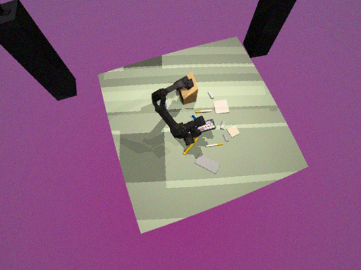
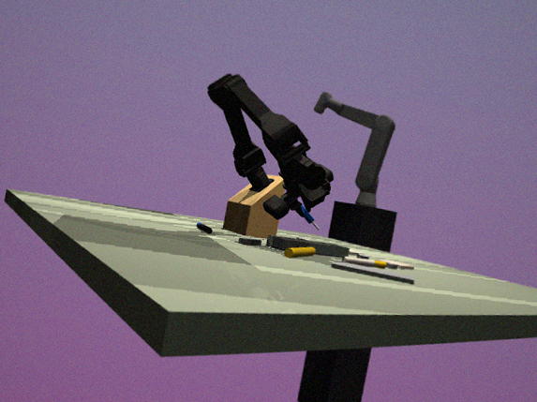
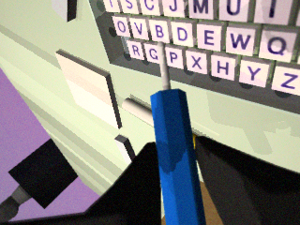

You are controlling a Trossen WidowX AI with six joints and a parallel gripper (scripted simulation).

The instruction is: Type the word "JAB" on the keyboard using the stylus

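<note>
My gripper tip is now 10 mm short of the blue stylus, 10 mm to the right of it and 10 mm above it. The rest, counted from my gripper tip: dark pen 210 mm behind, 190 mm to the right, 90 mm below; then stylus tip 30 mm ahead, 20 mm to the left, 30 mm below; then yellow marker 130 mm ahead, 90 mm to the right, 80 mm below.
</note>
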